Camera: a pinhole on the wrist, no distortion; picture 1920 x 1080 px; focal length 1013.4 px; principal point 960.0 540.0 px. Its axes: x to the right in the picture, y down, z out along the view. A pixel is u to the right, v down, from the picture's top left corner.
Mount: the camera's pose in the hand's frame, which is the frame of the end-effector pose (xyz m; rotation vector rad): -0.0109 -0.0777 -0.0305 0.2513 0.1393 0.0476
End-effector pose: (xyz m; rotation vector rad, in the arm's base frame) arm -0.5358 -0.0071 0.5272 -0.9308 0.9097 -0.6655
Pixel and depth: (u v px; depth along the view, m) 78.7 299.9 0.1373
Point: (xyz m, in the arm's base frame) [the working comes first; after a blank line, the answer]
In the camera's frame: -0.1194 -0.0325 0.1373

-0.5064 0.0533 0.7313
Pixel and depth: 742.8 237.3 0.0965
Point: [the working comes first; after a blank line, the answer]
In the camera's frame: -0.0207 -0.0288 0.0965

-0.5062 -0.0310 0.6657
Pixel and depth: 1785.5 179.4 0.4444
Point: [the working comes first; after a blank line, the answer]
In the camera's frame: 0.3620 -0.1581 0.4444

-0.1014 -0.3680 0.7479
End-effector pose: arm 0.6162 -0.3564 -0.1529 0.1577 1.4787 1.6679
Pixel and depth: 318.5 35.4 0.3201
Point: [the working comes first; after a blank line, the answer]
In the camera's frame: -0.2026 -0.1594 0.3201

1.0391 -0.2973 -0.2839
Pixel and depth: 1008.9 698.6 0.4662
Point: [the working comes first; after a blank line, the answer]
In the camera's frame: 0.0225 0.0730 0.4662

0.8932 0.0038 -0.1654
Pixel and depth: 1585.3 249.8 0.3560
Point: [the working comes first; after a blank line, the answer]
In the camera's frame: 0.2197 -0.1019 0.3560

0.7411 -0.0160 -0.4064
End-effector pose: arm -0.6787 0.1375 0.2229 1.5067 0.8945 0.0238
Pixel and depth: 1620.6 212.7 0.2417
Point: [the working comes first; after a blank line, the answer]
In the camera's frame: 0.1576 -0.0781 0.2417

-0.5718 0.0737 -0.0676
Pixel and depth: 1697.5 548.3 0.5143
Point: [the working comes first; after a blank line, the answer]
In the camera's frame: 0.3743 0.0042 0.5143

-0.2537 -0.0019 -0.2129
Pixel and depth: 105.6 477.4 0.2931
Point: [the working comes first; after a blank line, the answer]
In the camera's frame: -0.2471 -0.0181 0.2931

-0.7746 -0.2321 0.1205
